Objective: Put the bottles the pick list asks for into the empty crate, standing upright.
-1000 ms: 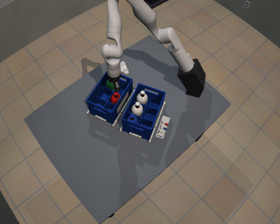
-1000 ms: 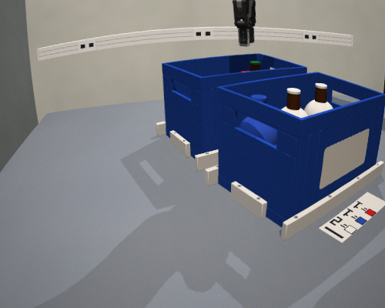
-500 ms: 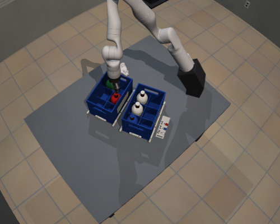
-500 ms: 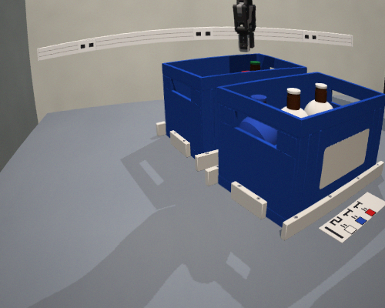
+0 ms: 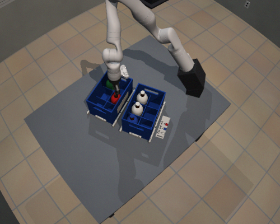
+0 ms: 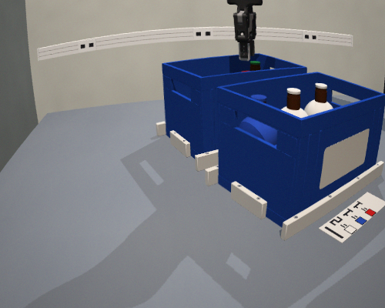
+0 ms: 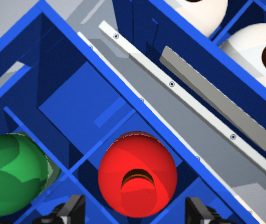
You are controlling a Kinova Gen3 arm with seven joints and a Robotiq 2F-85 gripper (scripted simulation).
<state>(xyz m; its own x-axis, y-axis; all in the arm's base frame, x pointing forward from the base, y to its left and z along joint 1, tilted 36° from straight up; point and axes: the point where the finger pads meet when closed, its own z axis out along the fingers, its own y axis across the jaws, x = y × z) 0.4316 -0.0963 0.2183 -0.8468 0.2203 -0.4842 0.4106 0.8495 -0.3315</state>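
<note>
Right now my hand is 12 cm above the red-label bottle. The rest, counted from my hand: white bottle 12 cm below, 12 cm behind, 11 cm to the left; green-label bottle 12 cm below, 11 cm to the right, 5 cm behind; blue-label bottle 18 cm to the left, 12 cm below, 4 cm ahead.
</note>
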